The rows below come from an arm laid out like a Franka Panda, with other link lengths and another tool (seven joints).
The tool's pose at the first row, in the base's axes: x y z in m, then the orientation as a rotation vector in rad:
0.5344 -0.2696 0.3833 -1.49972 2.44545 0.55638
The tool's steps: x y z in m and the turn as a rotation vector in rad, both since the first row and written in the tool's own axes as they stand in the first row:
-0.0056 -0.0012 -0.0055 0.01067 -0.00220 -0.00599
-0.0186 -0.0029 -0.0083 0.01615 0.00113 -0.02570
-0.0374 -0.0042 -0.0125 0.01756 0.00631 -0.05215
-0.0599 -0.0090 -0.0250 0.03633 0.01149 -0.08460
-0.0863 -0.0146 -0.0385 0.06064 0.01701 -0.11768
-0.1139 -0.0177 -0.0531 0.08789 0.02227 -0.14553
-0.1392 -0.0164 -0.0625 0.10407 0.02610 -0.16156
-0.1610 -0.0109 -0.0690 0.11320 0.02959 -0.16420
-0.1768 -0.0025 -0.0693 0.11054 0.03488 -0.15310
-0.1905 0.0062 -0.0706 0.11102 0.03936 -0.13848
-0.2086 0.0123 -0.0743 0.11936 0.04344 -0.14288
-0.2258 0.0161 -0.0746 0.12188 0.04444 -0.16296
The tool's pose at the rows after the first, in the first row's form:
0.5381 -0.2679 0.3901 -1.50104 2.43761 0.54269
0.5455 -0.2593 0.3972 -1.52335 2.42209 0.52973
0.5553 -0.2465 0.4078 -1.55577 2.40196 0.51955
0.5700 -0.2356 0.4266 -1.58753 2.37441 0.48568
0.5871 -0.2223 0.4475 -1.61718 2.34538 0.44444
0.6026 -0.2075 0.4705 -1.63900 2.32009 0.40081
0.6131 -0.1906 0.4887 -1.65153 2.30575 0.37465
0.6182 -0.1735 0.5039 -1.65262 2.30455 0.36031
0.6179 -0.1575 0.5118 -1.64548 2.31899 0.36238
0.6164 -0.1434 0.5199 -1.63261 2.33578 0.36167
0.6193 -0.1279 0.5313 -1.63630 2.33337 0.34756
0.6237 -0.1126 0.5388 -1.65713 2.31472 0.33981

